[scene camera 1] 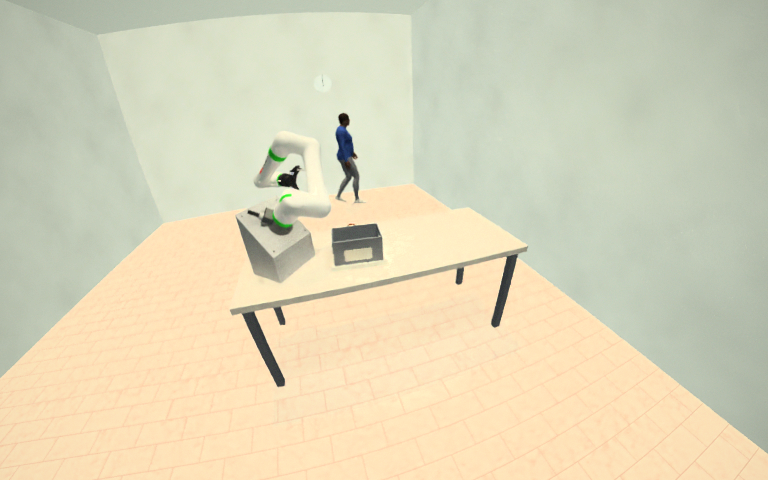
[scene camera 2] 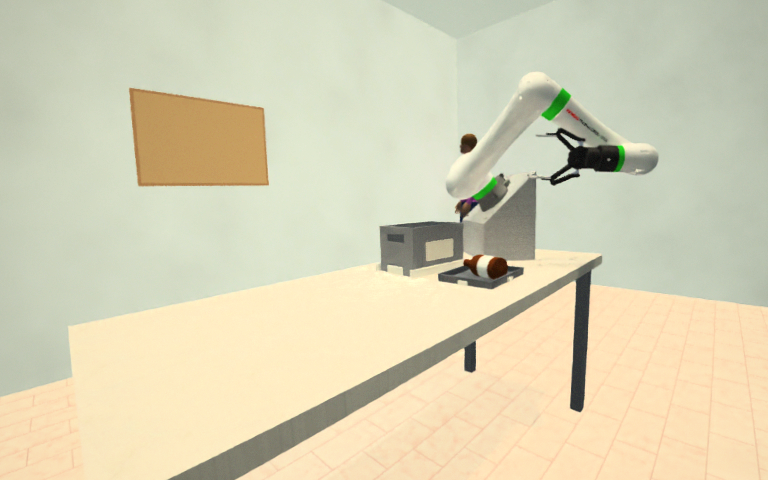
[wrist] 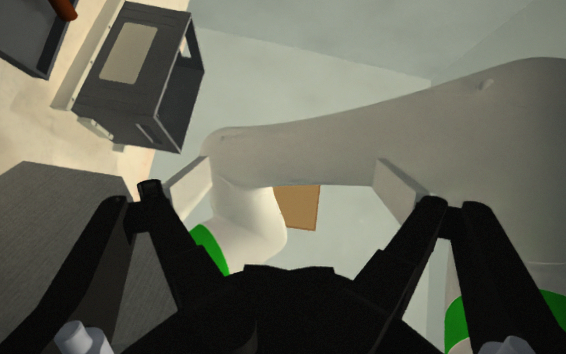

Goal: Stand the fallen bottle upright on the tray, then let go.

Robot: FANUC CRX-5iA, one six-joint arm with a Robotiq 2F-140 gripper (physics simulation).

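Places are measured from the arm's base along level axes (x up, y back, z right), in millimetres.
Pixels of known places: gripper, fingertip midpoint: (scene camera 1: 304, 181) (scene camera 2: 533, 156) (wrist: 291, 172); arm's base at its link origin: (scene camera 1: 279, 224) (scene camera 2: 494, 200) (wrist: 164, 281).
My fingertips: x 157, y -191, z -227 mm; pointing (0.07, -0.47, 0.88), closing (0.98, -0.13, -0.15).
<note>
For each thing: its top centre in the pictures, then the offset to it from my fingertips. Level surfaces: height alone.
- brown bottle at its top centre: (scene camera 2: 482, 254) dz +94, dx -335, dy -238 mm
- dark grey tray at its top centre: (scene camera 2: 482, 270) dz +94, dx -388, dy -238 mm
- open grey crate at its top centre: (wrist: 185, 88) (scene camera 2: 421, 224) (scene camera 1: 355, 232) dz +356, dx -239, dy -209 mm
- table at its surface level: dx -414 mm
The brown bottle (scene camera 2: 498, 267) with a white label lies on its side on the dark grey tray (scene camera 2: 478, 283) (wrist: 22, 37), its neck toward the crate. In the wrist view a brown end of the bottle (wrist: 64, 9) shows at the upper left edge. In scene camera 1 the tray is hidden behind the crate, where a small brown bit shows above the rim. My gripper (scene camera 2: 539, 156) (wrist: 291, 172) is open and empty, high above the table on the pedestal side, well away from the bottle. It points sideways, its fingers one above the other in scene camera 2.
An open grey crate (scene camera 1: 339, 254) (scene camera 2: 400, 255) (wrist: 132, 102) stands on the table (scene camera 1: 441, 243) (scene camera 2: 254, 339) close beside the tray. The arm's grey pedestal (scene camera 1: 283, 257) (scene camera 2: 512, 234) (wrist: 60, 220) stands beyond the tray in scene camera 2. A person (scene camera 1: 344, 148) is behind the table.
</note>
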